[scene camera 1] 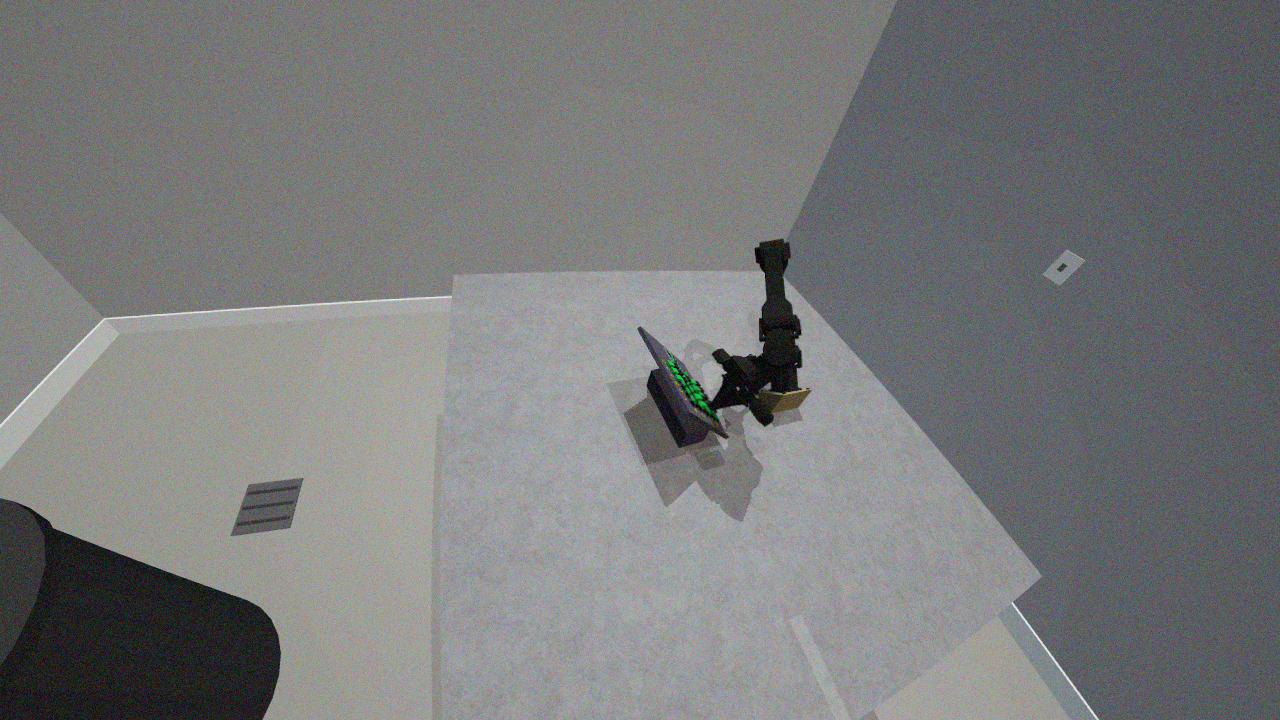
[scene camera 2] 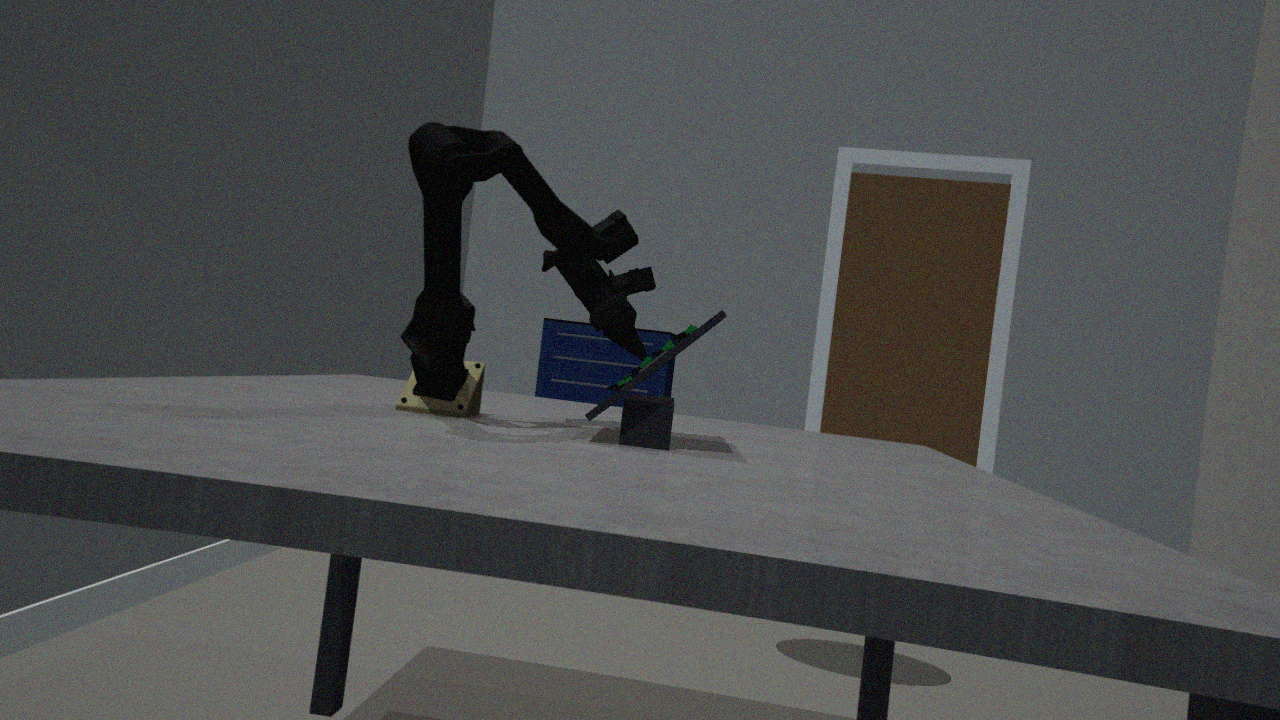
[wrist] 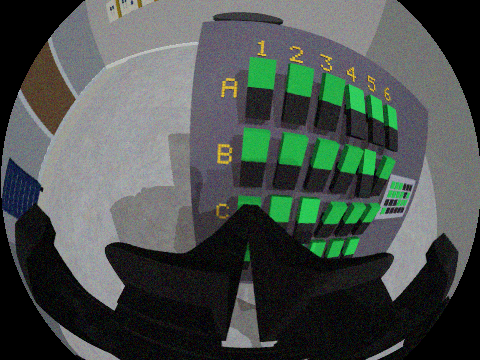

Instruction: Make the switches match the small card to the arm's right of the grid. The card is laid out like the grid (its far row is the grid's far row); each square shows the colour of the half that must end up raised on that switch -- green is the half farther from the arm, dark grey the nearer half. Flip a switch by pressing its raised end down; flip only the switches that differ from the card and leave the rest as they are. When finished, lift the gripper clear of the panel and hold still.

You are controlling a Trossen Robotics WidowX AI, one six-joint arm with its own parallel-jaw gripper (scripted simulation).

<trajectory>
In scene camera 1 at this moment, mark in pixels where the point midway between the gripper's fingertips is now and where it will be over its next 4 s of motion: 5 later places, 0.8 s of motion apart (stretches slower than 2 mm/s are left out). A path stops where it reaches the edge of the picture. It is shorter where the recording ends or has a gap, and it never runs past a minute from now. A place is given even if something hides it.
My gripper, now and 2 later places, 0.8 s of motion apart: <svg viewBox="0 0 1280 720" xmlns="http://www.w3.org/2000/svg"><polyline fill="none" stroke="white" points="709,409 708,409 729,388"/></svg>
</trajectory>
